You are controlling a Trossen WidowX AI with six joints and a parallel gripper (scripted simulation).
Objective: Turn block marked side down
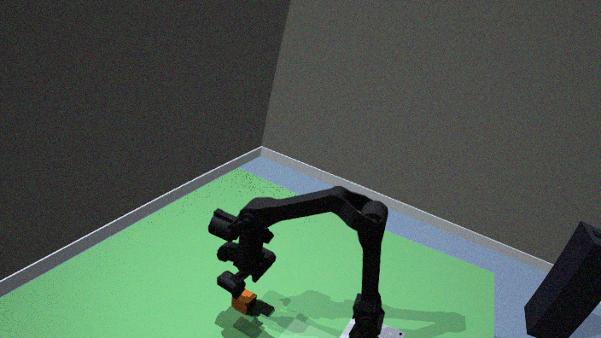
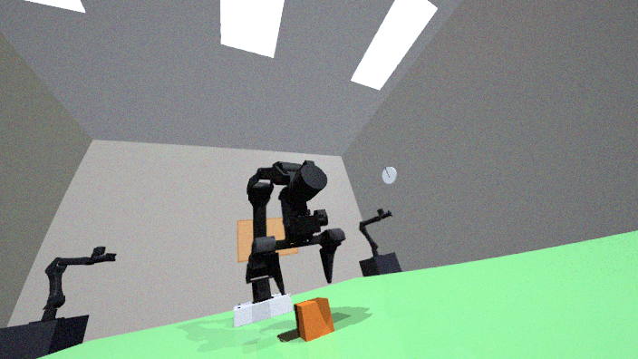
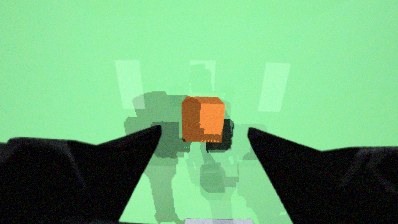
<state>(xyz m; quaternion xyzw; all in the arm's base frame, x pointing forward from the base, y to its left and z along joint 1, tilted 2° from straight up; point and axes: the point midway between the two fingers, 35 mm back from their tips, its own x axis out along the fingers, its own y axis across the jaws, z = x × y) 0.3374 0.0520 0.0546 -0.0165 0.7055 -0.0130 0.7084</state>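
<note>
Now: the orange block 1 cm behind my gripper tip and 5 cm below it.
</note>
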